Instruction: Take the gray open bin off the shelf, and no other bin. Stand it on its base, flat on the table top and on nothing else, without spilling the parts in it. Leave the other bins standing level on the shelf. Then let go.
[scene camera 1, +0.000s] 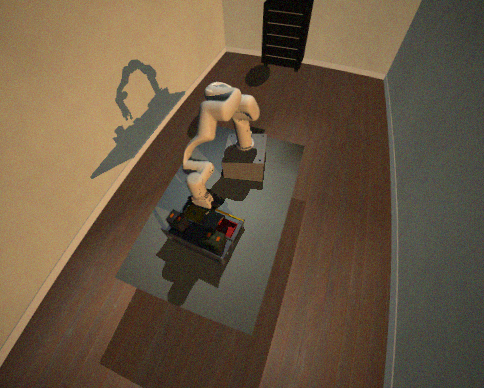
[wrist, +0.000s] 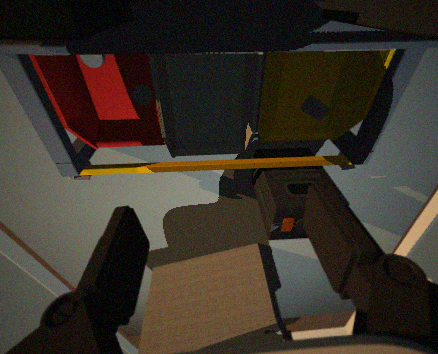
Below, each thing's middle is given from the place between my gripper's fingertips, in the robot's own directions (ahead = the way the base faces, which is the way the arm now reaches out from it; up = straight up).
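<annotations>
Yellow bar (wrist: 104, 169), 9 cm behind my hand, 17 cm below it. Gray open bin (wrist: 207, 104), 18 cm below my hand.
</annotations>
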